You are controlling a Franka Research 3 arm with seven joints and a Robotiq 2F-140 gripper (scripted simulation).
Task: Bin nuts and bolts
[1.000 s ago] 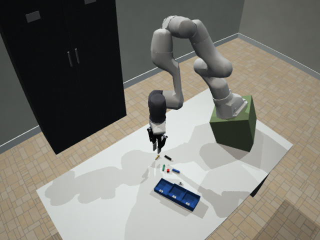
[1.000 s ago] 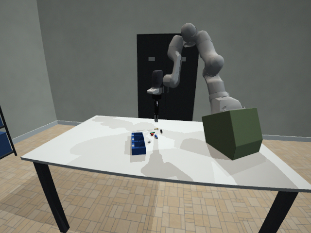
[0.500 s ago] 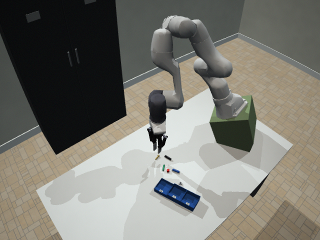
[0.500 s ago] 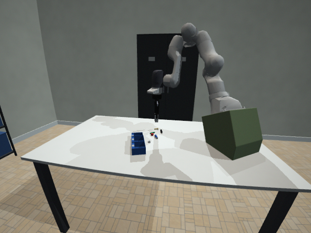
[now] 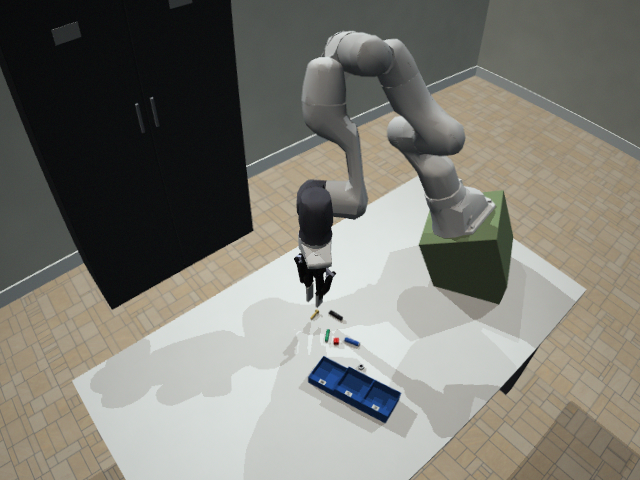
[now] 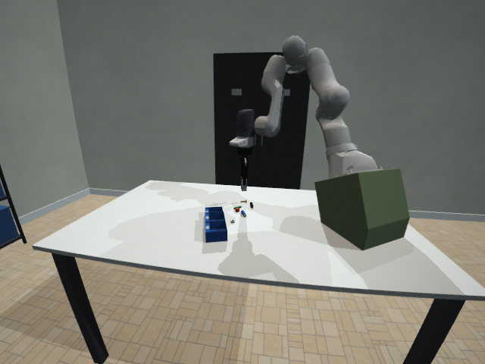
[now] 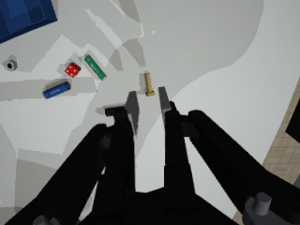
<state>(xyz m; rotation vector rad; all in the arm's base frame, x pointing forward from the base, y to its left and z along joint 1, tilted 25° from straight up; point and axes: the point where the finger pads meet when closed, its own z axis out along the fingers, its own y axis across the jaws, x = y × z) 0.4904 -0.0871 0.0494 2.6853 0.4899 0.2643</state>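
Right now my hand is 10 cm above the bolt and 1 cm past it. From my hand the other things lie so: green piece: 10 cm below, 9 cm to the left, 1 cm ahead; black piece: 10 cm below, 5 cm behind, 4 cm to the left; red piece: 12 cm to the left, 10 cm below, 1 cm ahead.
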